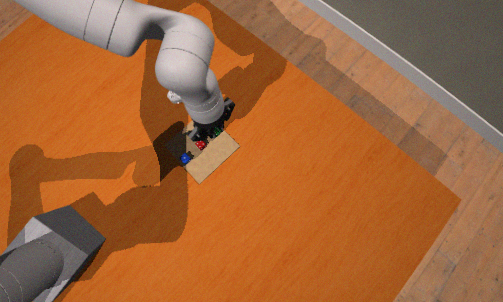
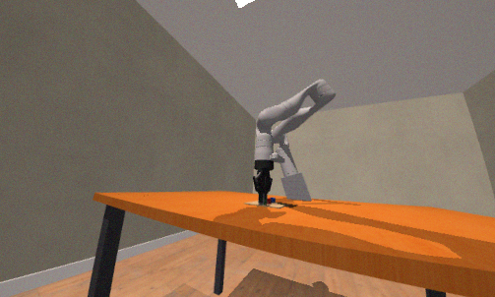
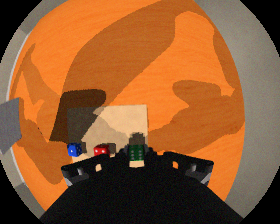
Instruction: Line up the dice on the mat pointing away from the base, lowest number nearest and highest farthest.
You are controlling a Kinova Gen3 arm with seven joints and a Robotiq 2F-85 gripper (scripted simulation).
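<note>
Right now my hand is 10 mm above the green die. The rest, counted from my hand: blue die (100 mm behind, 20 mm to the left, 10 mm below); tan mat (50 mm behind, 20 mm below, 10 mm to the left); red die (50 mm behind, 10 mm to the left, 10 mm below).
</note>
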